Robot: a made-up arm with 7 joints. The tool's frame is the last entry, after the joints.
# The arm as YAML. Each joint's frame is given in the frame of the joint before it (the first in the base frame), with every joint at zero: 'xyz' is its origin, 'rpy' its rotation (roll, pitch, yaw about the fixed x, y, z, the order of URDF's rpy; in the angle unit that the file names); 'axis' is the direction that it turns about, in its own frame. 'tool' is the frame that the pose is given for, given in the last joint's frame.
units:
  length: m
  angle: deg
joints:
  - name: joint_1
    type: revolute
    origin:
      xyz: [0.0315, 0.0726, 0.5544]
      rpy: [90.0, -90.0, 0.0]
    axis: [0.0, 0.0, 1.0]
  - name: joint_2
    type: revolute
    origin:
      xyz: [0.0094, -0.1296, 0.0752]
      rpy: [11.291, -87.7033, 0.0]
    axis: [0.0, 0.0, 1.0]
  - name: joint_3
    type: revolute
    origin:
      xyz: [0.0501, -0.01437, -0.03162]
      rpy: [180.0, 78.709, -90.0]
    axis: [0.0, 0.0, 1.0]
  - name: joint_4
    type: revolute
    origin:
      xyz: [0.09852, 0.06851, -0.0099]
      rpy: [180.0, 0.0, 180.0]
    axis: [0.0, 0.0, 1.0]
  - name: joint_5
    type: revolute
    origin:
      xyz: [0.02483, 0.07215, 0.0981]
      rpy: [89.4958, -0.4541, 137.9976]
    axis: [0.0, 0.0, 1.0]
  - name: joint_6
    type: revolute
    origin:
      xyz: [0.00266, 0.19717, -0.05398]
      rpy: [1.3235, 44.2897, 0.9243]
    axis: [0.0, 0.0, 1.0]
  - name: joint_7
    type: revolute
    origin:
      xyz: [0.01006, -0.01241, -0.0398]
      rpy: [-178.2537, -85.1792, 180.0]
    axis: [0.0, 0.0, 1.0]
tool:
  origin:
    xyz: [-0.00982, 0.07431, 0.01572]
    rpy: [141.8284, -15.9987, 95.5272]
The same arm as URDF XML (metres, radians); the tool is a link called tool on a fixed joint. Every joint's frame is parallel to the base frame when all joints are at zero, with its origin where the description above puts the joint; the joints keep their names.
<robot name="arm">
<joint name="joint_1" type="continuous"><parent link="base"/><child link="link1"/><origin xyz="0.0315 0.0726 0.5544"/><axis xyz="0 -1 0"/></joint>
<joint name="joint_2" type="continuous"><parent link="link1"/><child link="link2"/><origin xyz="0.1296 -0.0752 0.0094"/><axis xyz="0.195792 -0.039298 -0.979858"/></joint>
<joint name="joint_3" type="continuous"><parent link="link2"/><child link="link3"/><origin xyz="0.0079 -0.0487 0.0358"/><axis xyz="-1 0 0"/></joint>
<joint name="joint_4" type="continuous"><parent link="link3"/><child link="link4"/><origin xyz="0.0099 0.0724 0.0957"/><axis xyz="1 0 0"/></joint>
<joint name="joint_5" type="continuous"><parent link="link4"/><child link="link5"/><origin xyz="0.0981 0.0711 -0.0277"/><axis xyz="0.0088 0.715627 -0.698427"/></joint>
<joint name="joint_6" type="continuous"><parent link="link5"/><child link="link6"/><origin xyz="0.1967 -0.0391 0.0397"/><axis xyz="0 1 0"/></joint>
<joint name="joint_7" type="continuous"><parent link="link6"/><child link="link7"/><origin xyz="-0.0123 -0.0398 0.0102"/><axis xyz="-0.0415 -0.084 -0.995601"/></joint>
<joint name="tool_fixed" type="fixed"><parent link="link7"/><child link="tool"/><origin xyz="0.0736 -0.0113 -0.0179" rpy="-0.7584 0.3113 -0.1241"/></joint>
<link name="base"/>
<link name="link1"/>
<link name="link2"/>
<link name="link3"/>
<link name="link4"/>
<link name="link5"/>
<link name="link6"/>
<link name="link7"/>
<link name="tool"/>
</robot>

